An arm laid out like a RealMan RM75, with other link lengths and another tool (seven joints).
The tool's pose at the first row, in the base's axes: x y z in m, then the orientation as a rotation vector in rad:
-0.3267, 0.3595, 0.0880, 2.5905, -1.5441, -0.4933
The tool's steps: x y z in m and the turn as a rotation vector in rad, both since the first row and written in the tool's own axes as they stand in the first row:
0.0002, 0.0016, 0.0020, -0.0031, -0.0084, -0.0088
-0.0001, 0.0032, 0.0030, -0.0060, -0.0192, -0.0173
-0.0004, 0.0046, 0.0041, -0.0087, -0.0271, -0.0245
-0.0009, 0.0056, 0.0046, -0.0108, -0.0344, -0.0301
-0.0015, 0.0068, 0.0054, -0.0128, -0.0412, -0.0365
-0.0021, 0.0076, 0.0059, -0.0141, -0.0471, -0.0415
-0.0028, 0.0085, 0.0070, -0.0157, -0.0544, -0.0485
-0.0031, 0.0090, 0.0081, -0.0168, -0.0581, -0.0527
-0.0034, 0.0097, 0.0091, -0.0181, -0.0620, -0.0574
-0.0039, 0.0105, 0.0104, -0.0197, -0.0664, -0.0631
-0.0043, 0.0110, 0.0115, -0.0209, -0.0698, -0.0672
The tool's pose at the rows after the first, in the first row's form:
-0.3286, 0.3587, 0.0864, 2.5974, -1.5339, -0.5076
-0.3304, 0.3583, 0.0859, 2.6044, -1.5248, -0.5251
-0.3320, 0.3580, 0.0853, 2.6099, -1.5165, -0.5383
-0.3333, 0.3580, 0.0852, 2.6143, -1.5103, -0.5502
-0.3348, 0.3580, 0.0848, 2.6194, -1.5031, -0.5615
-0.3359, 0.3582, 0.0847, 2.6236, -1.4977, -0.5709
-0.3373, 0.3584, 0.0840, 2.6295, -1.4900, -0.5826
-0.3382, 0.3585, 0.0832, 2.6328, -1.4851, -0.5888
-0.3392, 0.3586, 0.0825, 2.6364, -1.4794, -0.5955
-0.3405, 0.3587, 0.0815, 2.6406, -1.4724, -0.6031
-0.3415, 0.3589, 0.0807, 2.6437, -1.4674, -0.6089

